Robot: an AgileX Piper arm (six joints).
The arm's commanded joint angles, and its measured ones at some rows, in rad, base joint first. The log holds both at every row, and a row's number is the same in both.
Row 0, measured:
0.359, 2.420, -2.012, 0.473, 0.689, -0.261
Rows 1 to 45, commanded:
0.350, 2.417, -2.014, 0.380, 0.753, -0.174
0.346, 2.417, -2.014, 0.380, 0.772, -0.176
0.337, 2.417, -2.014, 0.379, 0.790, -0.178
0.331, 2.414, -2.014, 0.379, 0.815, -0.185
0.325, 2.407, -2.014, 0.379, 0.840, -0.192
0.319, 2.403, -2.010, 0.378, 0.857, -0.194
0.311, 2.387, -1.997, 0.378, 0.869, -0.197
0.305, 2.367, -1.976, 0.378, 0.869, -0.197
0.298, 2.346, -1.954, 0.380, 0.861, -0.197
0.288, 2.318, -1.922, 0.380, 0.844, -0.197
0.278, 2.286, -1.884, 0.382, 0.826, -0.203
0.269, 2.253, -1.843, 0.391, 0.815, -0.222
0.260, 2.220, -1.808, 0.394, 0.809, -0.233
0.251, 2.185, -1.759, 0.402, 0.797, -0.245
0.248, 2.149, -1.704, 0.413, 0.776, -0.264
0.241, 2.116, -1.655, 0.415, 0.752, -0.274
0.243, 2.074, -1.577, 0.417, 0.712, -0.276
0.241, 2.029, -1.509, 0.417, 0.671, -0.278
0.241, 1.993, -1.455, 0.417, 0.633, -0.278
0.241, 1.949, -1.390, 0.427, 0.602, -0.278
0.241, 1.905, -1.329, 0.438, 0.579, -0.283
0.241, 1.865, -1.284, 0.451, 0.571, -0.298
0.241, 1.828, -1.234, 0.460, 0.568, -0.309
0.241, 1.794, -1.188, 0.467, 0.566, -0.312
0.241, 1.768, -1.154, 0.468, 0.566, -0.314
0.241, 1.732, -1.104, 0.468, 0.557, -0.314
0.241, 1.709, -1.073, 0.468, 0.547, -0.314
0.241, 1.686, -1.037, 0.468, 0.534, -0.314
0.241, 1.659, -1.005, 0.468, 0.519, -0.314
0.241, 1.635, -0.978, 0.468, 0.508, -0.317
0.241, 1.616, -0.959, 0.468, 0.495, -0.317
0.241, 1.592, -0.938, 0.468, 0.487, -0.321
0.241, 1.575, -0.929, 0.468, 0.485, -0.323
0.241, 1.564, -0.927, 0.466, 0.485, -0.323
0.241, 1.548, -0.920, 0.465, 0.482, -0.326
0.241, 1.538, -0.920, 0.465, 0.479, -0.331
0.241, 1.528, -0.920, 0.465, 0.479, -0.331
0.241, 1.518, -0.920, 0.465, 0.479, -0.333
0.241, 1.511, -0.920, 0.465, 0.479, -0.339
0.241, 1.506, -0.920, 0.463, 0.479, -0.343
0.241, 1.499, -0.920, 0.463, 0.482, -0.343
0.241, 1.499, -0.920, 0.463, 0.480, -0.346
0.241, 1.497, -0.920, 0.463, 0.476, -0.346
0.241, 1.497, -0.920, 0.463, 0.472, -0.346
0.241, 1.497, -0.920, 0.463, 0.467, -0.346
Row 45, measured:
0.248, 1.508, -0.924, 0.464, 0.484, -0.333
